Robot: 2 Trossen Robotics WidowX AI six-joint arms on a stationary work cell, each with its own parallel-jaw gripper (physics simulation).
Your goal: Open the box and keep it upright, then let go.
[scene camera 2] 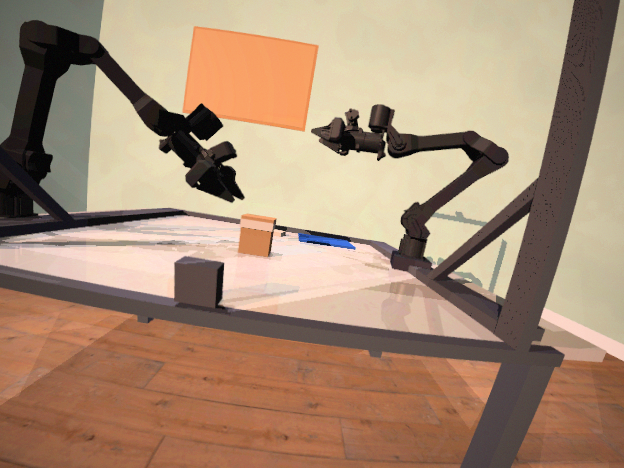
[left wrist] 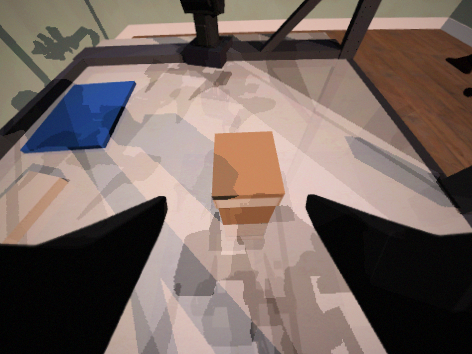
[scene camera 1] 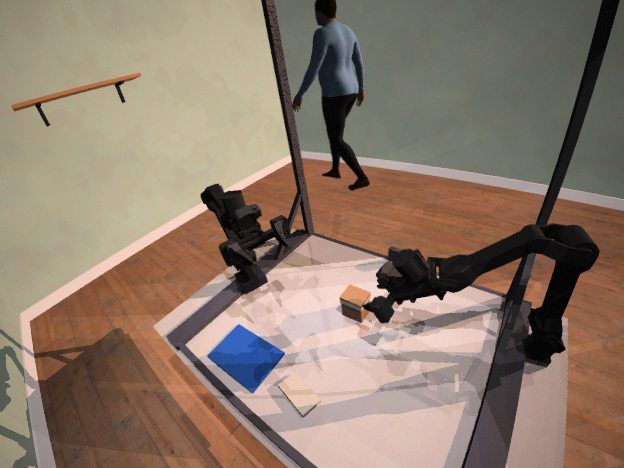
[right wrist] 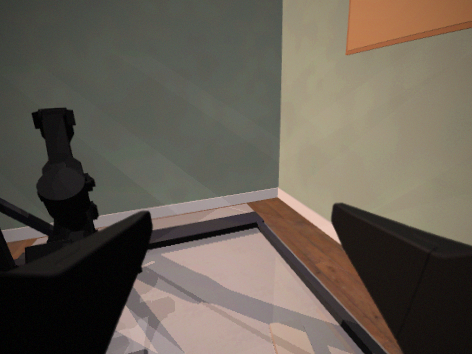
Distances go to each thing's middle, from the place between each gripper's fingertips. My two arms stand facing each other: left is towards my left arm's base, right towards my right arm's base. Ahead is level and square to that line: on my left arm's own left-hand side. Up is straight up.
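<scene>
My right gripper is 31 cm above the brown box point(scene camera 2: 255, 242), 13 cm to the right of it and 16 cm past it. The cream slab point(scene camera 1: 298, 392) is 35 cm below my right hand, 15 cm ahead of it and 9 cm to the left of it, and the flat blue slab point(scene camera 1: 246, 357) is 35 cm below that same right hand, 13 cm to the right of it and 12 cm ahead of it.
The brown box is 8 cm below my left hand, 2 cm behind it and 6 cm to the right of it. The cream slab is 11 cm below my left hand, 10 cm to the right of it and 30 cm ahead of it, while the flat blue slab is 12 cm below my left hand, 26 cm ahead of it and 32 cm to the right of it.
</scene>
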